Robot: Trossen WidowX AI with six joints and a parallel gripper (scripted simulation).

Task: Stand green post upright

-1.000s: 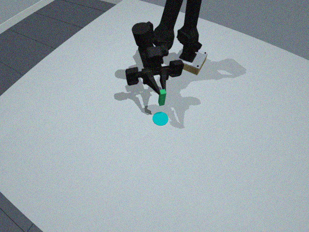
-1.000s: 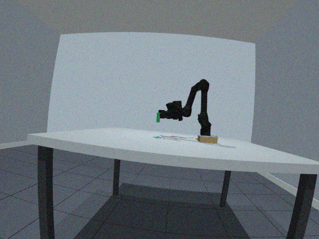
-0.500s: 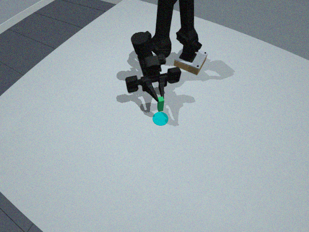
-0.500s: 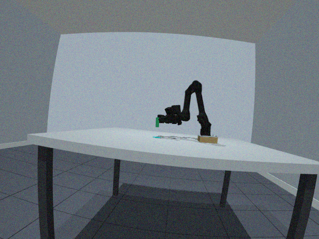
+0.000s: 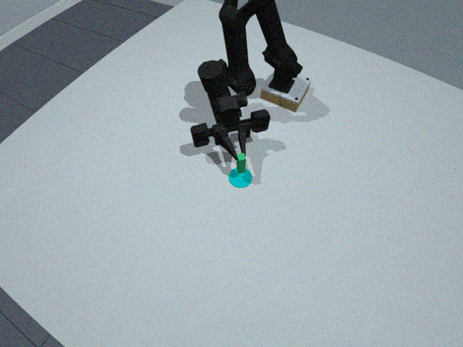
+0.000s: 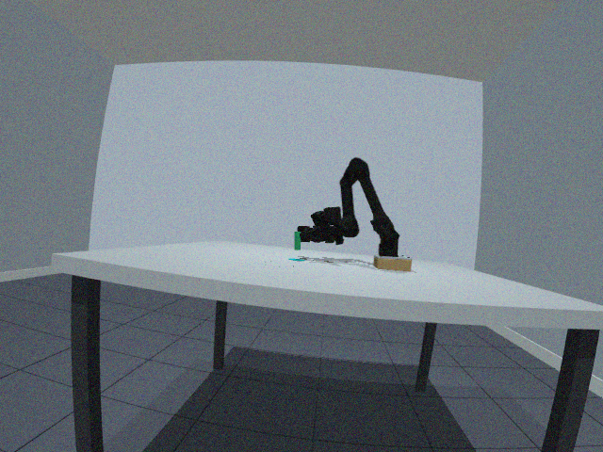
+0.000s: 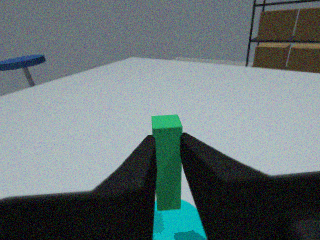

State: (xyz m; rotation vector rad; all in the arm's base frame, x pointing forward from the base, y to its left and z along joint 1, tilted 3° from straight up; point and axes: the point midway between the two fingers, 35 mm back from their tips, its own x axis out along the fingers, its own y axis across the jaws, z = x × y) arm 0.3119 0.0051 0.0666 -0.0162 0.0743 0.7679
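The cyan circle lies 90 mm below my gripper tip. From my gripper tip the other things lie so: green post (20 mm below).
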